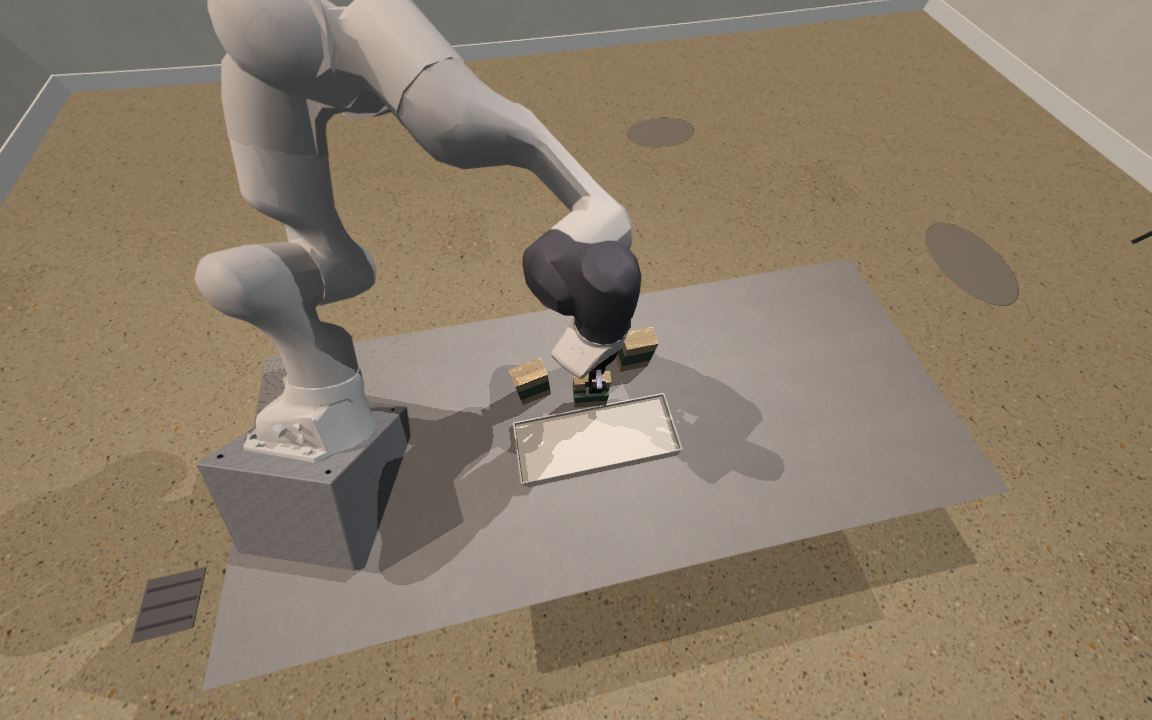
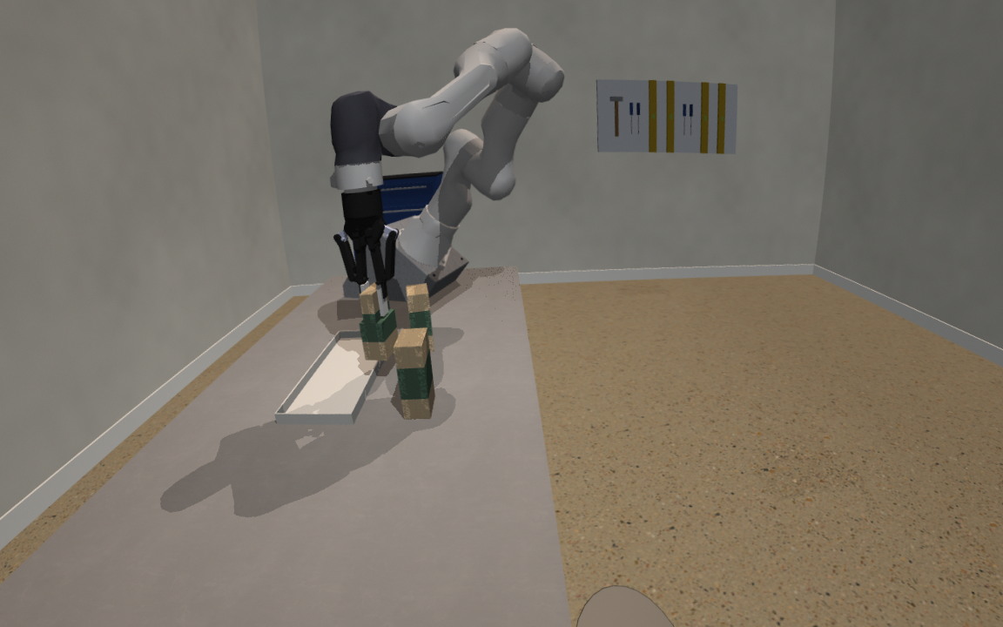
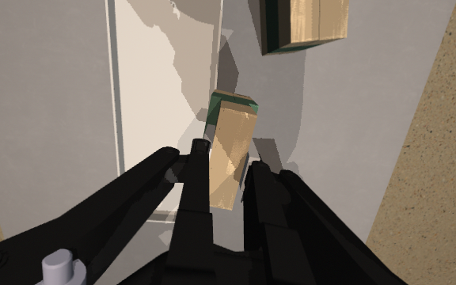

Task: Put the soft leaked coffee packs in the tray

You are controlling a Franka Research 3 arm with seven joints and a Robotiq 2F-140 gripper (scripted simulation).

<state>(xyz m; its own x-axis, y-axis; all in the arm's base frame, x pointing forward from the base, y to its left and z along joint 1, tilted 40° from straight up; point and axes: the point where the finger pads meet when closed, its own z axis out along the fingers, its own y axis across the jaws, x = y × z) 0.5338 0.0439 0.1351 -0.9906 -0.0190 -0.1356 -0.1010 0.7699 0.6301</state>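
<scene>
The white tray lies 160 mm below my hand, 90 mm to the right of it and 20 mm ahead of it.
</scene>
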